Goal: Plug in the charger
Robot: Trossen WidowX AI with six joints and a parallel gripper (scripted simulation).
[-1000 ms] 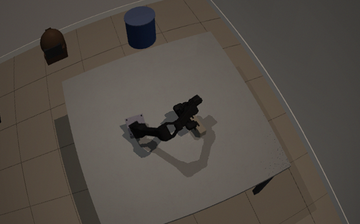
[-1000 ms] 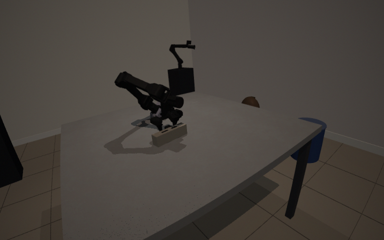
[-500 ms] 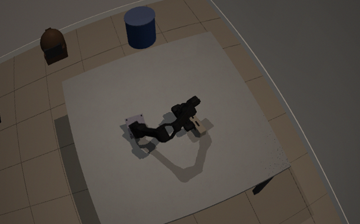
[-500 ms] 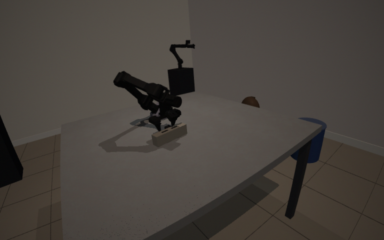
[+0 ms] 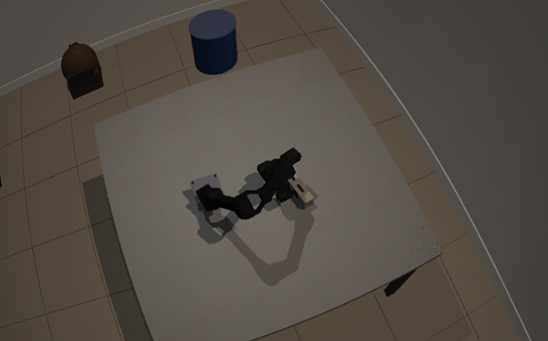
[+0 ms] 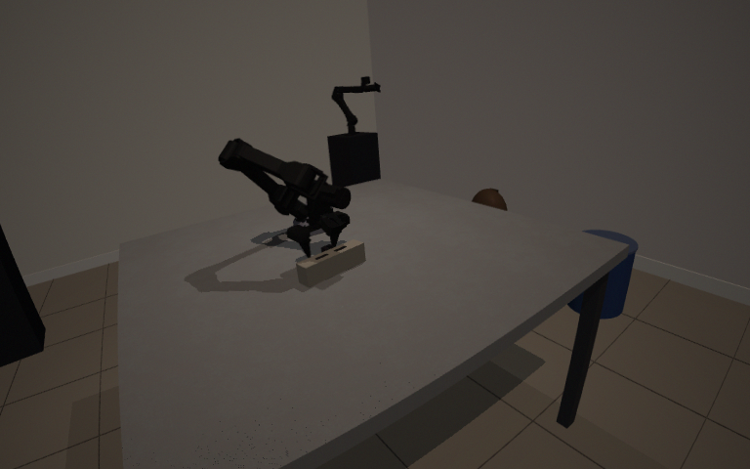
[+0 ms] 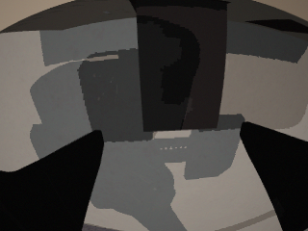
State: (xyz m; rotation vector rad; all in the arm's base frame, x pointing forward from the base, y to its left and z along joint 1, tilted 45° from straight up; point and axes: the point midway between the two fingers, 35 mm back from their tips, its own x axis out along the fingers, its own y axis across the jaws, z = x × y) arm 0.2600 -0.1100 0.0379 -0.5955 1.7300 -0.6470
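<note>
Now: gripper tip 60 mm short of the black two-prong charger and 10 mm below it.
</note>
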